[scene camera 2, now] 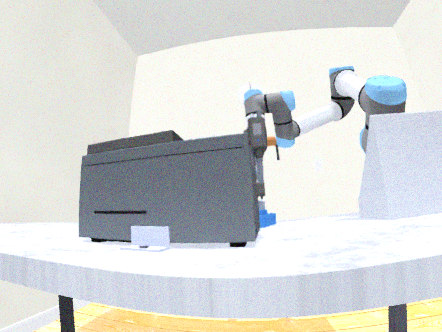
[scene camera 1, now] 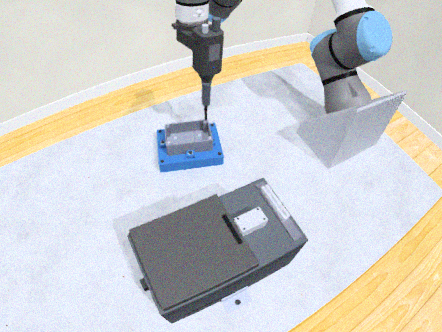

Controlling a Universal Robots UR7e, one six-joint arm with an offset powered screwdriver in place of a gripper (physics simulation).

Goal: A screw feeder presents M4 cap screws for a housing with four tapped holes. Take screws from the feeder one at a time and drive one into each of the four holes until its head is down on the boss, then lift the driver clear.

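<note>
The grey open-topped housing (scene camera 1: 189, 146) sits in the blue fixture (scene camera 1: 192, 162) (scene camera 2: 268, 219). My screwdriver (scene camera 1: 205, 119) is upright, with its thin dark bit at the housing's far right corner boss. In the scene camera 2 view the driver body (scene camera 2: 257, 131) stands behind the feeder's right edge, and its lower end is partly hidden. Whether a screw is on the bit is too small to tell. The dark feeder (scene camera 1: 195, 250) (scene camera 2: 165, 192) stands in front of the fixture. The screw heads and holes in the housing corners are too small to make out.
A pale block (scene camera 1: 251, 219) and a light strip (scene camera 1: 275, 201) are on the feeder's top. A grey angled panel (scene camera 1: 352, 132) (scene camera 2: 410, 167) stands at the right, by the arm base. A small bracket (scene camera 1: 237, 295) (scene camera 2: 150, 236) stands by the feeder's front side.
</note>
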